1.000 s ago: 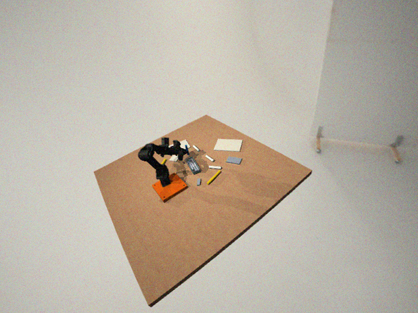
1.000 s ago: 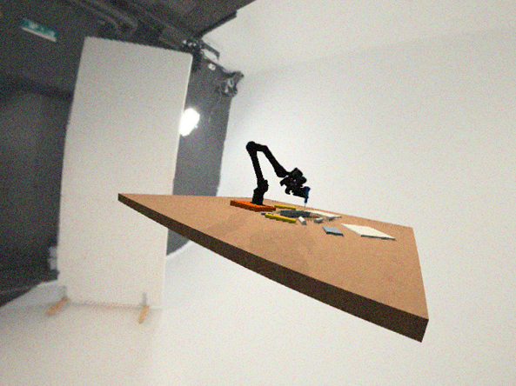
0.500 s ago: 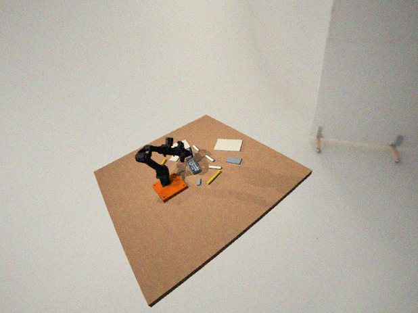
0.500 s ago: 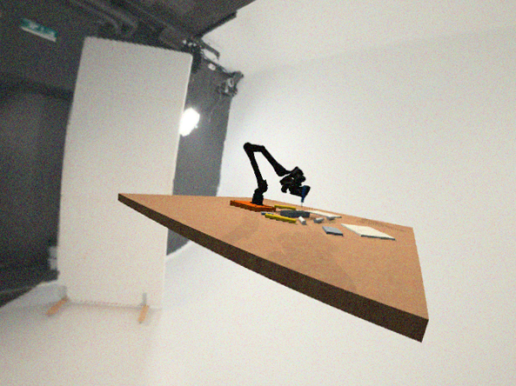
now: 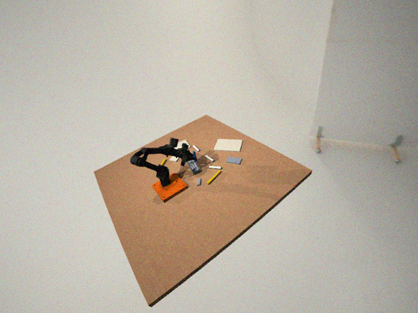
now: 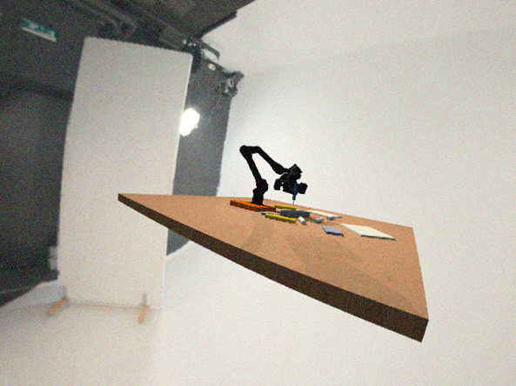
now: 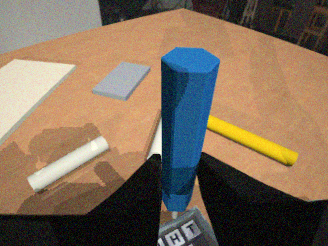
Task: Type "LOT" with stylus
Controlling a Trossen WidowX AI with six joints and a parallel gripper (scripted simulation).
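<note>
Now: gripper tip 12 cm to the left of the small grey block, 12 cm above it and 6 cm past it. The rest, counted from my gripper tip: yellow stick (15 cm to the right, 11 cm below, 5 cm ahead); blue stylus (2 cm below, 1 cm behind); cream pad (35 cm ahead, 12 cm to the left, 12 cm below).
</note>
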